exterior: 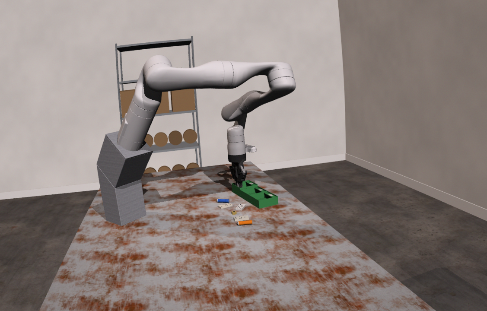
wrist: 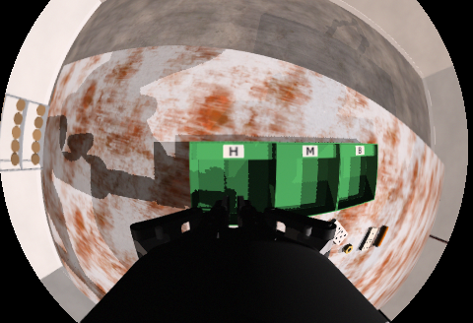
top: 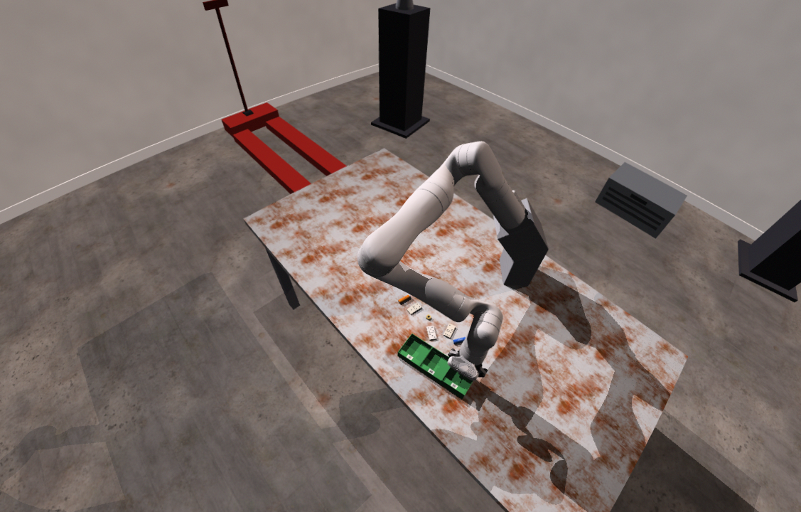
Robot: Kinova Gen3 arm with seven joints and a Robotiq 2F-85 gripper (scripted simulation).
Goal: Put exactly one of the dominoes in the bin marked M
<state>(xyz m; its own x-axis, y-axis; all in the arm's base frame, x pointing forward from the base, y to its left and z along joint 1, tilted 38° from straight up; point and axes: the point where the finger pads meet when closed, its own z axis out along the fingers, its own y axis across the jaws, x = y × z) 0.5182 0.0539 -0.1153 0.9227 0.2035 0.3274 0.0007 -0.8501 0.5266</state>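
The white domino is 12 cm behind my hand, 27 cm to the right of it and 3 cm below it. Round my hand: blue cylinder (10 cm behind, 6 cm to the right, 3 cm below); then yellow nut (12 cm behind, 20 cm to the right, 3 cm below); then green bin (3 cm ahead, 8 cm to the right, 2 cm below).
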